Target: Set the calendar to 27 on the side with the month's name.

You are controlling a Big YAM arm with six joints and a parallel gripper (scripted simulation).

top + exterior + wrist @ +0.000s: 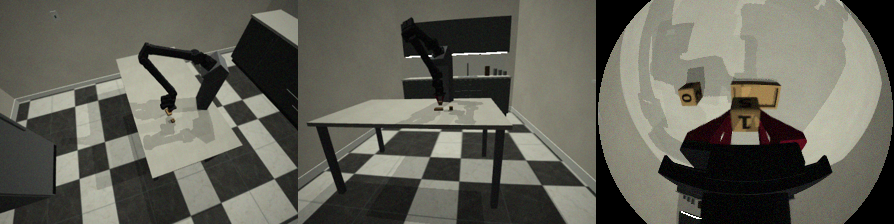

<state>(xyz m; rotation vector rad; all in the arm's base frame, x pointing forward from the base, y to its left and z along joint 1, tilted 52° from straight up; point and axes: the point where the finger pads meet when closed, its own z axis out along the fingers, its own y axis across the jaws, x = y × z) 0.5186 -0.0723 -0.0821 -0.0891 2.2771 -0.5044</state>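
Right now my hand is 6 cm above the wooden tray and 2 cm to the left of it.
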